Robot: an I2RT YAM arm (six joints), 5 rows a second.
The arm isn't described. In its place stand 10 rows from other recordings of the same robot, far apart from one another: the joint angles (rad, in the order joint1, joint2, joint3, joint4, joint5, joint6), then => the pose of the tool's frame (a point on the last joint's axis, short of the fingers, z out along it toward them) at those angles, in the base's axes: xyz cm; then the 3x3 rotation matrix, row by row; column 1 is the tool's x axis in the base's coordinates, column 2 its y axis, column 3 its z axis.
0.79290 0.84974 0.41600 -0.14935 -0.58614 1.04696 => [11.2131 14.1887 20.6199], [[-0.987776 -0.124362 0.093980], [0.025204 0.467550 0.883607], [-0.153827 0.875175 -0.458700]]
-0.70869 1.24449 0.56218 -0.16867 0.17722 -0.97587 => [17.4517 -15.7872 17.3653], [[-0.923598 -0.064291 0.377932], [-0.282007 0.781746 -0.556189], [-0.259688 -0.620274 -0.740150]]
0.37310 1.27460 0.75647 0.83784 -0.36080 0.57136 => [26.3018 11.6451 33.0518], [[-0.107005 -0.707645 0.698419], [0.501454 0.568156 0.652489], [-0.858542 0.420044 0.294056]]
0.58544 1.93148 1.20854 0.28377 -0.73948 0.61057 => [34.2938 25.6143 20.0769], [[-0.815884 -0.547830 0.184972], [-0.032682 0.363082 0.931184], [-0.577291 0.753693 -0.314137]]
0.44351 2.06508 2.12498 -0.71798 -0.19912 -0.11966 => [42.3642 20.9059 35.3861], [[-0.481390 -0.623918 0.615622], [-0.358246 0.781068 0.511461], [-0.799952 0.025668 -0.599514]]
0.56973 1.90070 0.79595 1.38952 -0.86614 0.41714 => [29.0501 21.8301 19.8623], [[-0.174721 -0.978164 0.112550], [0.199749 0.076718 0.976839], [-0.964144 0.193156 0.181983]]
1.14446 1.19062 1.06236 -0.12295 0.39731 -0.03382 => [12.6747 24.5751 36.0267], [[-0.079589 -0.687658 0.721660], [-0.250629 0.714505 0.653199], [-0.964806 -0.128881 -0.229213]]
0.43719 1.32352 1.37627 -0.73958 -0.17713 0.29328 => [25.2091 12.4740 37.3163], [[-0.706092 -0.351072 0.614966], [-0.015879 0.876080 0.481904], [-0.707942 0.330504 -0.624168]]
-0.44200 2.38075 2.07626 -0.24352 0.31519 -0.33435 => [49.6919 -24.7364 22.3139], [[-0.656783 0.455549 0.600925], [-0.034353 0.777996 -0.627329], [-0.753297 -0.432663 -0.495324]]
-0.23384 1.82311 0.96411 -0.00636 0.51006 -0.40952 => [34.5681 -10.0207 14.2832], [[-0.882498 0.173086 0.437309], [-0.147001 0.781721 -0.606055], [-0.446753 -0.599127 -0.664423]]
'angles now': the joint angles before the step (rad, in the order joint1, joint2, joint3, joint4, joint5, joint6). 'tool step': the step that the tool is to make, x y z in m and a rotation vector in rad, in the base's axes. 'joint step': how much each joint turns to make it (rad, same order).
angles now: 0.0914, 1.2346, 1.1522, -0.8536, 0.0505, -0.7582
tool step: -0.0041, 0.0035, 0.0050, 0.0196, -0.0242, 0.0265
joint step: 0.0126, -0.0208, 0.0000, 0.0052, -0.0220, -0.0007
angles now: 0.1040, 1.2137, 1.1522, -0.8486, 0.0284, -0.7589
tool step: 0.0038, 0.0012, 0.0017, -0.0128, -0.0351, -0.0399
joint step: 0.0095, 0.0042, 0.0004, 0.0359, 0.0439, 0.0282
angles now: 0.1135, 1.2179, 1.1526, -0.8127, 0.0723, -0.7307
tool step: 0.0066, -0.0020, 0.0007, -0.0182, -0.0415, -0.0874
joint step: -0.0005, 0.0129, 0.0006, 0.0459, 0.0739, 0.0514
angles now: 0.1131, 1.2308, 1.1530, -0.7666, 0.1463, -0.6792
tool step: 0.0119, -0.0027, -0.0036, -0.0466, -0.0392, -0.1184
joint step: 0.0002, 0.0359, 0.0003, 0.0581, 0.1174, 0.0548
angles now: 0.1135, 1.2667, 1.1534, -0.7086, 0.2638, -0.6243
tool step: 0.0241, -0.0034, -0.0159, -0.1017, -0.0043, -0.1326
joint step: -0.0023, 0.0957, 0.0061, 0.0724, 0.1629, 0.0294
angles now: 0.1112, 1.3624, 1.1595, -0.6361, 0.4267, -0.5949
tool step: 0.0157, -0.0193, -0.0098, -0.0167, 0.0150, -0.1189
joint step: -0.0640, 0.0691, 0.0241, 0.0135, 0.0477, 0.0347
